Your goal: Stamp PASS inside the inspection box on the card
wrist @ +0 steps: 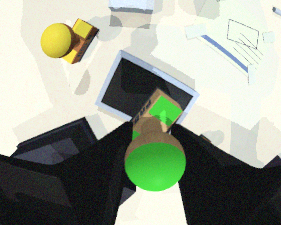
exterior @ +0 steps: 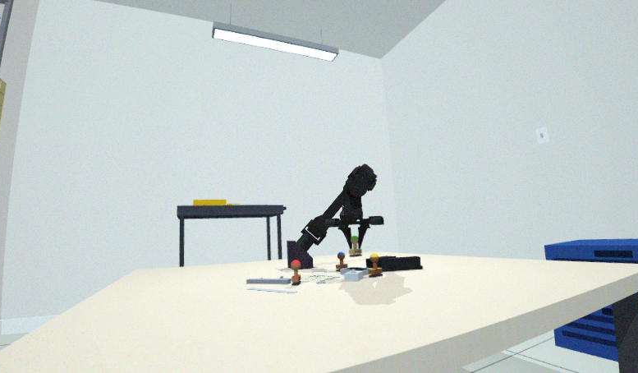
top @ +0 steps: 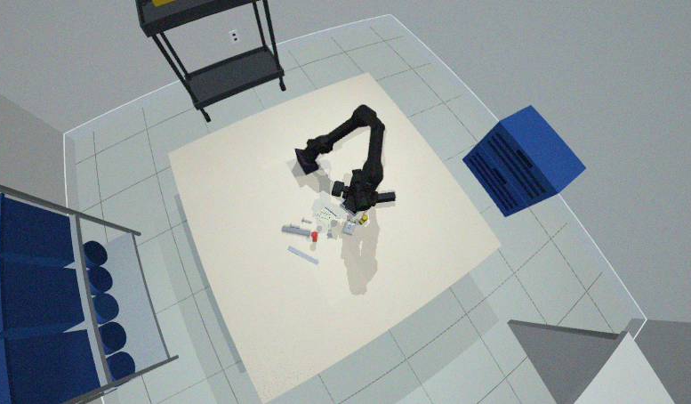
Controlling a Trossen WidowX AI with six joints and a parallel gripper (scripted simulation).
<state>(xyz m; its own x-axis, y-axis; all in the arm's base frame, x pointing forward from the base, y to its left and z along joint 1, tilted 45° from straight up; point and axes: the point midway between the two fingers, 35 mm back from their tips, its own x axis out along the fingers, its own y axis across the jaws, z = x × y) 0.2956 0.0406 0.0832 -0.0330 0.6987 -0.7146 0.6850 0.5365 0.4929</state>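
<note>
Right now my gripper tip is 7 cm above the ink pad. Also, from my gripper tip: blue-knobbed stamp 10 cm behind, 6 cm below; small grey block 9 cm ahead, 6 cm to the right, 6 cm below; yellow-knobbed stamp 9 cm ahead, 6 cm below, 1 cm to the left.
</note>
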